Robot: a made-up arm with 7 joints. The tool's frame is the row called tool.
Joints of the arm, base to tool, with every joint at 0 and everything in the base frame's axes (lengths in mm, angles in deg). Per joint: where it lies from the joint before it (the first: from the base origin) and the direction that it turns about. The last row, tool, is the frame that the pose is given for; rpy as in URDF.
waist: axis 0 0 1 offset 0 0 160
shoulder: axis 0 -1 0 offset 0 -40 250
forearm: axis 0 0 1 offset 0 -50 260
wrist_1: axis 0 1 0 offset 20 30 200
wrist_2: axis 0 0 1 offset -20 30 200
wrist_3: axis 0 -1 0 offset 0 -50 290
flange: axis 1 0 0 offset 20 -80 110
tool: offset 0 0 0 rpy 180 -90 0
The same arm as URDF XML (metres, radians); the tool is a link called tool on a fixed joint. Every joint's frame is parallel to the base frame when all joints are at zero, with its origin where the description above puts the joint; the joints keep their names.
<robot name="arm">
<joint name="tool_joint" type="fixed"><parent link="link7"/><child link="tool"/><origin xyz="0 0 0" rpy="3.1416 -1.5708 0"/></joint>
<joint name="flange" type="continuous"><parent link="link6"/><child link="link7"/><origin xyz="0.02 -0.08 0.11" rpy="0 0 0"/><axis xyz="1 0 0"/></joint>
<joint name="wrist_3" type="continuous"><parent link="link5"/><child link="link6"/><origin xyz="0 -0.05 0.29" rpy="0 0 0"/><axis xyz="0 -1 0"/></joint>
<joint name="wrist_2" type="continuous"><parent link="link4"/><child link="link5"/><origin xyz="-0.02 0.03 0.2" rpy="0 0 0"/><axis xyz="0 0 1"/></joint>
<joint name="wrist_1" type="continuous"><parent link="link3"/><child link="link4"/><origin xyz="0.02 0.03 0.2" rpy="0 0 0"/><axis xyz="0 1 0"/></joint>
<joint name="forearm" type="continuous"><parent link="link2"/><child link="link3"/><origin xyz="0 -0.05 0.26" rpy="0 0 0"/><axis xyz="0 0 1"/></joint>
<joint name="shoulder" type="continuous"><parent link="link1"/><child link="link2"/><origin xyz="0 -0.04 0.25" rpy="0 0 0"/><axis xyz="0 -1 0"/></joint>
<joint name="waist" type="continuous"><parent link="base_link"/><child link="link1"/><origin xyz="0 0 0.16" rpy="0 0 0"/><axis xyz="0 0 1"/></joint>
<link name="base_link"/>
<link name="link1"/>
<link name="link2"/>
<link name="link3"/>
<link name="link4"/>
<link name="link5"/>
<link name="link6"/>
<link name="link7"/>
<link name="tool"/>
</robot>

